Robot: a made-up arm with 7 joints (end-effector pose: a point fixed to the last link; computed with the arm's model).
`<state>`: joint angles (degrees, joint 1 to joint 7).
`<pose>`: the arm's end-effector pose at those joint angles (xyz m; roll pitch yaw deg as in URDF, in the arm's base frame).
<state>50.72 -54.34 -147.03 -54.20 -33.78 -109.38 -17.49</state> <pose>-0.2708 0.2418 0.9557 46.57 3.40 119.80</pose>
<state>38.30 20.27 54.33 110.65 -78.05 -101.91 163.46</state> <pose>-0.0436 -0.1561 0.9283 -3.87 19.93 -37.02</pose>
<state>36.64 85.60 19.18 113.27 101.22 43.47 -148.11</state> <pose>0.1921 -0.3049 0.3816 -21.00 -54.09 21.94</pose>
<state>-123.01 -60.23 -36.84 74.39 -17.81 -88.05 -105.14</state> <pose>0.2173 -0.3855 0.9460 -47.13 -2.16 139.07</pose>
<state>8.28 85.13 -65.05 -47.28 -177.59 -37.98 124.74</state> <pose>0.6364 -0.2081 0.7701 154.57 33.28 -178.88</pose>
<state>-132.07 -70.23 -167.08 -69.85 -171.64 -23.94 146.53</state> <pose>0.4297 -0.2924 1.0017 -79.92 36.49 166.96</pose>
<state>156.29 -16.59 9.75 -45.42 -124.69 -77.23 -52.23</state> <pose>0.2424 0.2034 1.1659 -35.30 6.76 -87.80</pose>
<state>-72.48 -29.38 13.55 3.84 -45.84 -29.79 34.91</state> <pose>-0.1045 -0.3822 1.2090 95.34 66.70 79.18</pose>
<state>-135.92 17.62 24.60 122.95 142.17 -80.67 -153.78</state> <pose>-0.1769 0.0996 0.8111 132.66 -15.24 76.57</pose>
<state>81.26 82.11 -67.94 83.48 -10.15 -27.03 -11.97</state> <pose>0.3073 -0.4495 0.5794 171.56 -0.71 176.40</pose>
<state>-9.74 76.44 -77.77 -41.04 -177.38 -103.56 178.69</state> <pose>0.5664 0.1103 0.8039 -168.23 1.19 -80.52</pose>
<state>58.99 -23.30 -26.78 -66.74 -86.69 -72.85 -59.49</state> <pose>-0.3443 0.2372 1.0290 -61.93 -23.77 37.85</pose>
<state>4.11 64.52 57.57 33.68 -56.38 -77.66 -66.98</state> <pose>0.4934 -0.1221 0.8972 -78.53 65.39 -128.38</pose>
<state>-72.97 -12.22 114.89 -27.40 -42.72 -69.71 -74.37</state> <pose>-0.2063 -0.0939 1.1596 11.22 -13.37 -32.69</pose>
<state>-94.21 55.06 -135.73 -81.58 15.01 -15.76 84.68</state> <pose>0.1877 0.5297 0.6970 -150.38 -46.95 -114.51</pose>
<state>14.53 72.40 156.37 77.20 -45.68 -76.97 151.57</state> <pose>0.3875 -0.0901 0.9516 -120.41 18.99 -116.75</pose>
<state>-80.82 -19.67 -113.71 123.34 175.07 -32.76 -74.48</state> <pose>-0.1580 -0.1650 0.7395 89.18 -44.97 -67.26</pose>
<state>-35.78 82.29 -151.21 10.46 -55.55 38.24 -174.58</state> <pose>0.5354 0.4229 0.8383 -105.44 30.29 -130.96</pose>
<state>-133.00 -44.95 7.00 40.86 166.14 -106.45 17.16</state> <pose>0.1496 -0.1713 1.0308 100.09 18.37 -46.08</pose>
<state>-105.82 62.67 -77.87 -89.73 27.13 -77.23 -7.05</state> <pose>0.1102 0.3128 0.8681 164.75 23.89 135.62</pose>
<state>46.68 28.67 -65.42 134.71 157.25 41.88 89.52</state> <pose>0.2734 0.0228 0.8101 135.91 6.97 -160.09</pose>
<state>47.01 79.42 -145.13 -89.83 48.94 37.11 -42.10</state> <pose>0.2216 -0.4772 0.4232 112.34 -24.63 120.50</pose>
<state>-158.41 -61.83 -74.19 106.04 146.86 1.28 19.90</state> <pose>0.1770 -0.3420 0.7752 136.61 36.59 57.41</pose>
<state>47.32 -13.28 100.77 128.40 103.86 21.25 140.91</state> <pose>-0.3032 -0.0266 0.8346 144.77 -10.93 33.25</pose>
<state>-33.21 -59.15 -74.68 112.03 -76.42 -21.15 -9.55</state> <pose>-0.3579 0.0686 0.8203 -118.20 4.01 -64.24</pose>
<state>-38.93 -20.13 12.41 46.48 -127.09 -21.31 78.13</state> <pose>0.0074 -0.0435 1.2371 -135.89 44.52 -137.50</pose>
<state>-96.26 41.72 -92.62 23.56 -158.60 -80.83 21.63</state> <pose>-0.2206 0.3587 1.0198 78.55 1.85 -19.56</pose>
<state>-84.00 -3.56 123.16 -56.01 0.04 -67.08 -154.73</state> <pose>-0.2016 0.0835 1.0765 -64.36 -62.16 -40.30</pose>
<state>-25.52 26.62 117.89 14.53 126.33 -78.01 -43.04</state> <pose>0.3107 -0.0118 1.1088 56.93 8.19 111.97</pose>
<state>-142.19 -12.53 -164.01 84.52 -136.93 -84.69 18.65</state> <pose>0.1530 -0.2255 0.8981 175.95 -33.22 75.03</pose>
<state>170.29 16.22 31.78 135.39 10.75 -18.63 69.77</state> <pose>-0.2328 0.0939 0.7660 27.16 -49.81 -67.01</pose>
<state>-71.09 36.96 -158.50 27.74 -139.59 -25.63 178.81</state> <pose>0.0056 0.2333 1.2402 -96.86 36.07 20.65</pose>
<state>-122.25 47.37 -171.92 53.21 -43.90 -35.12 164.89</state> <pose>-0.2280 0.2215 1.1632 -81.96 25.71 9.55</pose>
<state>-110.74 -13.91 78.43 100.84 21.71 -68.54 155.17</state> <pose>0.2353 0.0138 1.0760 7.87 70.63 153.78</pose>
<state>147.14 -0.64 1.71 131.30 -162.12 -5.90 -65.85</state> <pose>-0.1229 -0.0571 0.7836 64.68 -32.03 -7.59</pose>
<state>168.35 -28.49 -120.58 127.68 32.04 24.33 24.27</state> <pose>0.2397 -0.0925 0.7165 59.47 -40.29 27.60</pose>
